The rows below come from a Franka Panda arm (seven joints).
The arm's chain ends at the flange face. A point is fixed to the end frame.
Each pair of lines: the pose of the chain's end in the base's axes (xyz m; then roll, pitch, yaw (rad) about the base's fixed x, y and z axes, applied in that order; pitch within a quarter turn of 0, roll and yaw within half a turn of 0), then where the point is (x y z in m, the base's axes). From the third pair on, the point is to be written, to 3 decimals.
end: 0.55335, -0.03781, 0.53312, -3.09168, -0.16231, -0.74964
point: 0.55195 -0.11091 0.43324
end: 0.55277, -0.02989, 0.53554, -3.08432, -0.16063, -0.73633
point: 0.55279 -0.10235 0.43519
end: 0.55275, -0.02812, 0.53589, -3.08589, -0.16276, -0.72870
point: 0.553 -0.101 0.436
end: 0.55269, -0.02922, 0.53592, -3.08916, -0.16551, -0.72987
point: 0.553 -0.102 0.436
